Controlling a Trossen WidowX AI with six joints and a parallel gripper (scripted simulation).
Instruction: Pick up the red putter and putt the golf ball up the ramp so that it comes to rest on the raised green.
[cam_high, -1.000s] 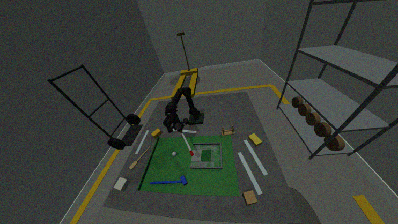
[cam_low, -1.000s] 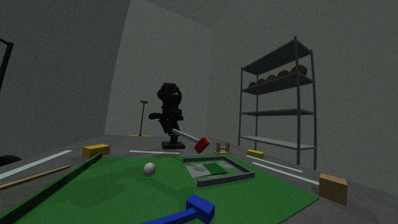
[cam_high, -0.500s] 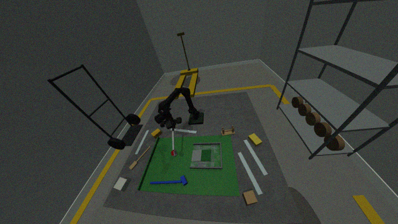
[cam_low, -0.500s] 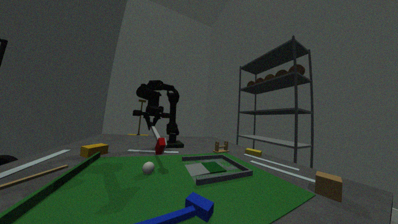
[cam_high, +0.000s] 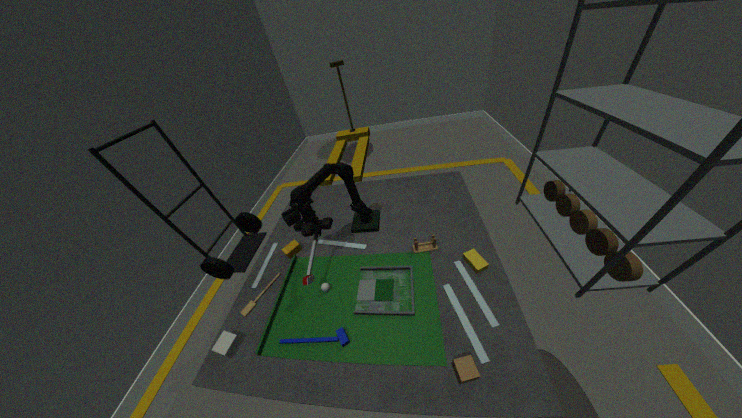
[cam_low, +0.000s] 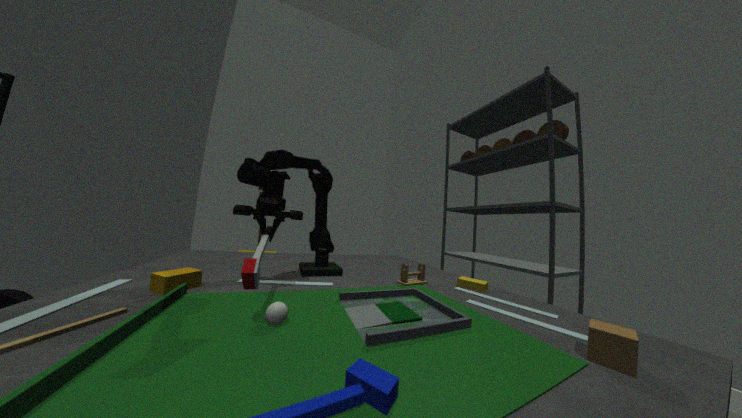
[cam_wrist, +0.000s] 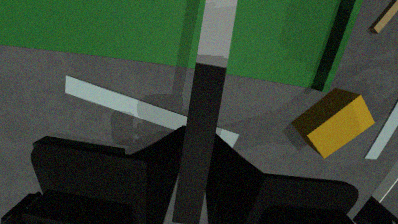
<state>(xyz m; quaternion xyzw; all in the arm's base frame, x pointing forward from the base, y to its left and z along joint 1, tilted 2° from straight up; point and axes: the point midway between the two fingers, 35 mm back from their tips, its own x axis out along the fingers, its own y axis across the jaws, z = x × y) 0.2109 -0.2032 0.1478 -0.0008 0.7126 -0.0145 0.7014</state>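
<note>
Now: the red putter 12 cm ahead of my gripper tip. From my gripper tip the other things lie so: white golf ball: 22 cm ahead, 5 cm to the left, 12 cm below; then dark green rail: 27 cm ahead, 18 cm to the right, 12 cm below; then yellow block: 2 cm behind, 22 cm to the right, 12 cm below.
</note>
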